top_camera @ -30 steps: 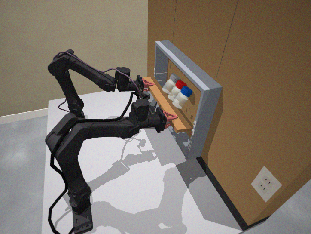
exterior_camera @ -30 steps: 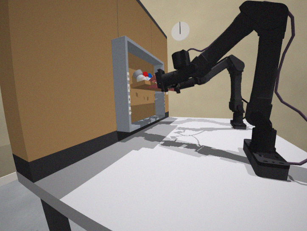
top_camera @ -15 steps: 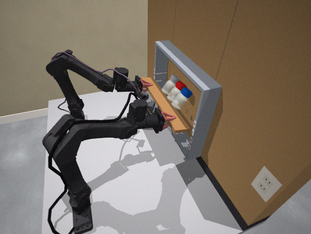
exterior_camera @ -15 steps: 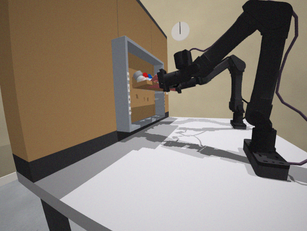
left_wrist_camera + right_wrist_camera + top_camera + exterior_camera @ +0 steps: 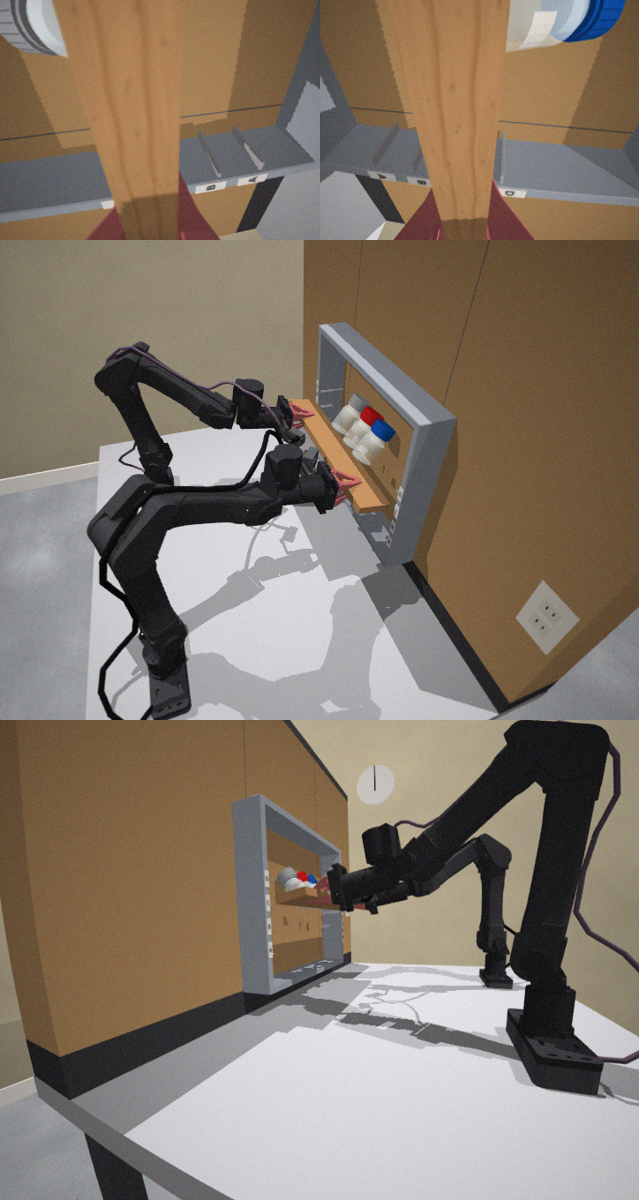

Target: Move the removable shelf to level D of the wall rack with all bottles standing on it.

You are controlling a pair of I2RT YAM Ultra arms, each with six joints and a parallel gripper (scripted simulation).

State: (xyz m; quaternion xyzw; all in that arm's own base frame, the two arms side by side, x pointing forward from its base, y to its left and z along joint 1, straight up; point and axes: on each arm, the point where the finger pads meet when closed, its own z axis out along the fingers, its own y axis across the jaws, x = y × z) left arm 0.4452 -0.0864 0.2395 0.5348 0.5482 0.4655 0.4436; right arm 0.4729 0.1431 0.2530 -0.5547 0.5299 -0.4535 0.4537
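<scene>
Now: the grey-capped bottle 8 cm to the right of my left hand, 8 cm ahead of it and 3 cm above it. From my left hand the other things lie so: wooden shelf 15 cm to the right, 1 cm ahead; then grey wall rack 14 cm to the right, 10 cm ahead; then red-capped bottle 15 cm to the right, 9 cm ahead, 3 cm above.
The blue-capped bottle is 9 cm to the left of my right hand, 7 cm ahead of it and 3 cm above it. From my right hand the other things lie so: wooden shelf 15 cm to the left, 1 cm behind; grey wall rack 15 cm to the left, 8 cm ahead; red-capped bottle 15 cm to the left, 7 cm ahead, 3 cm above.
</scene>
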